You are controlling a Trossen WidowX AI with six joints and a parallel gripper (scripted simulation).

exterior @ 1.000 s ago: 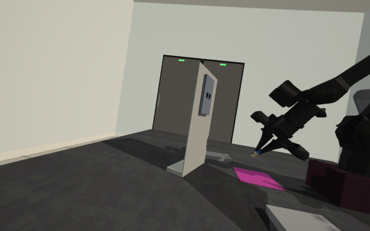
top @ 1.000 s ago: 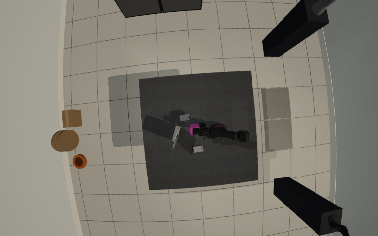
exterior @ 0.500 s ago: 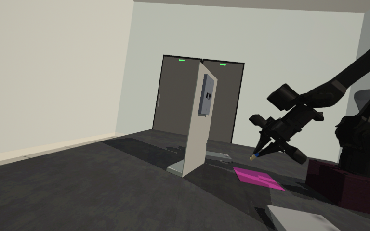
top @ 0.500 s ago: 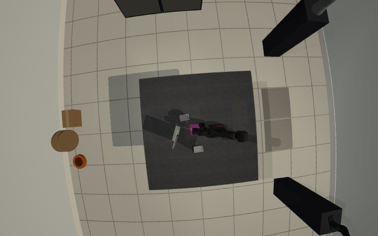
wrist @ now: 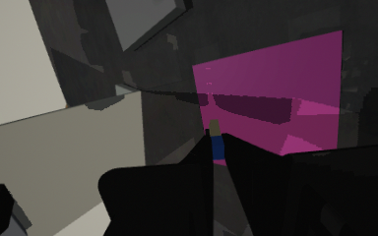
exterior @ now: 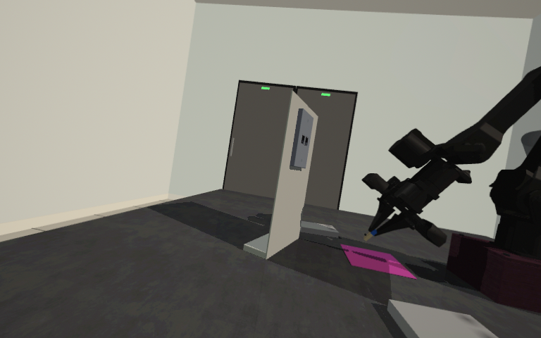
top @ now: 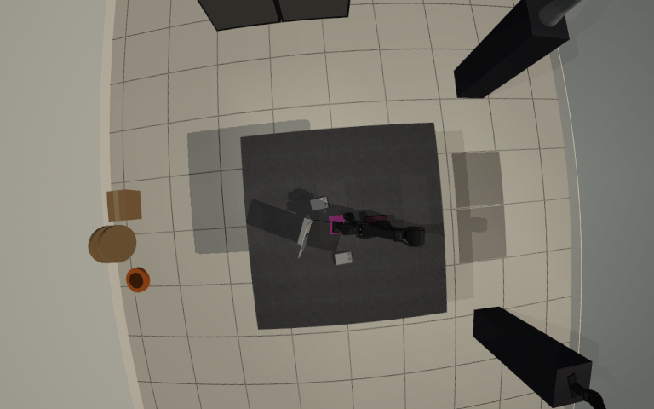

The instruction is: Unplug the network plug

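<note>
My gripper tip is 6 cm above the marked square and 1 cm past it. From my gripper tip the other things lie so: network plug (right at my gripper tip); upright panel (19 cm ahead, 9 cm above, 5 cm to the left).
</note>
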